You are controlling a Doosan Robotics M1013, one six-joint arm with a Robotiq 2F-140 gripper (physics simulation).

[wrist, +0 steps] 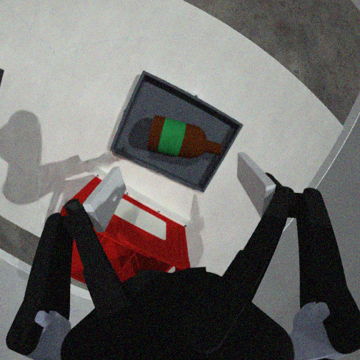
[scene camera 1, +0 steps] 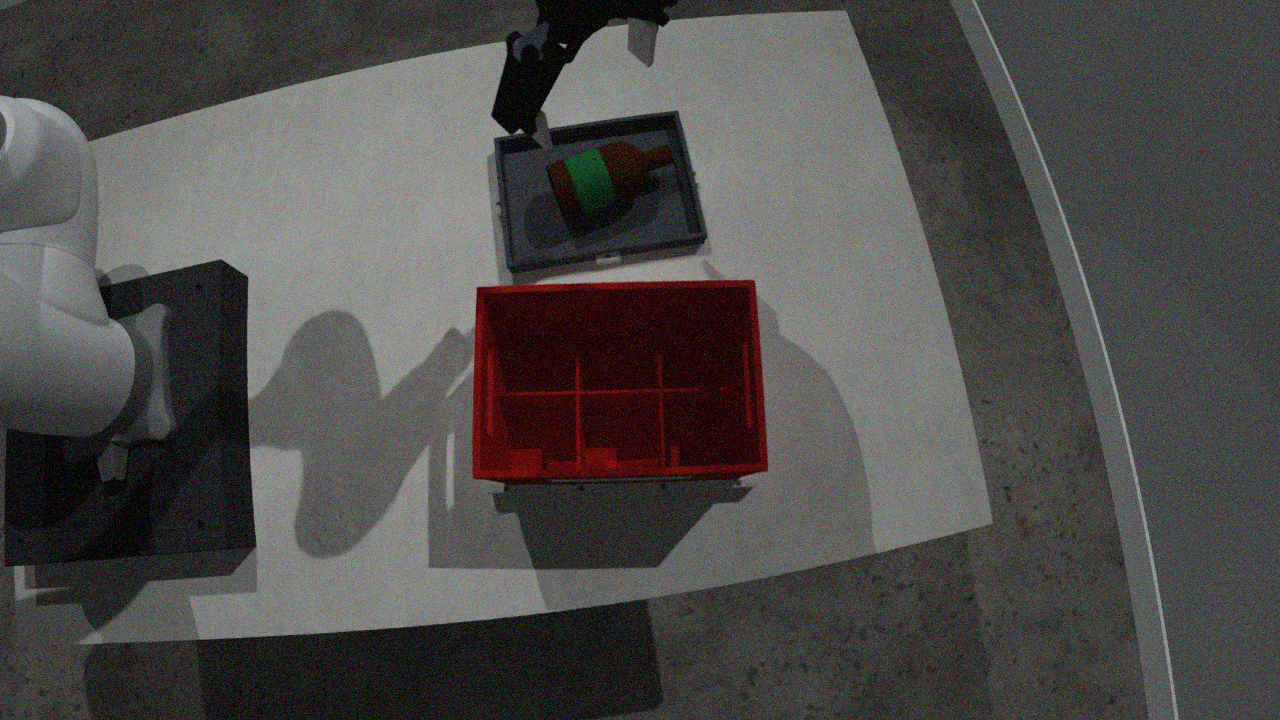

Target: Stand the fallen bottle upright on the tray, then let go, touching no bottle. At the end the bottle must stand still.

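Pixels of known places: gripper, between the fingertips: (scene camera 1: 591, 96); arm's base, origin of its link: (scene camera 1: 119, 384).
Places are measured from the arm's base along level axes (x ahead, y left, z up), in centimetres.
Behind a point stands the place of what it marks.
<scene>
A brown bottle with a green label (scene camera 1: 590, 179) {y 10.3, x 66.9, z 0.5 cm} (wrist: 172, 136) lies on its side inside the grey tray (scene camera 1: 608, 259) {y 2.0, x 67.1, z -5.6 cm} (wrist: 159, 179). In the scene view its neck points right, toward the tray's right wall; in the wrist view the neck also points right. My gripper (scene camera 1: 592, 96) {y 11.0, x 68.0, z 16.5 cm} (wrist: 178, 171) is wide open with nothing between its fingers. It hangs above the table near the tray and is apart from the bottle. In the scene view one fingertip shows over the tray's back left corner, and the other is farther back to the right.
A red crate with dividers (scene camera 1: 617, 287) {y -7.4, x 66.4, z 10.5 cm} (wrist: 175, 245) stands in front of the tray in the scene view. The robot's dark base block (scene camera 1: 210, 358) {y 0.0, x 15.0, z 0.0 cm} is at the left on the pale table (scene camera 1: 358, 179) {y 23.5, x 35.5, z -7.0 cm} (wrist: 75, 65). A light curved rail (scene camera 1: 1056, 223) runs at the right.
</scene>
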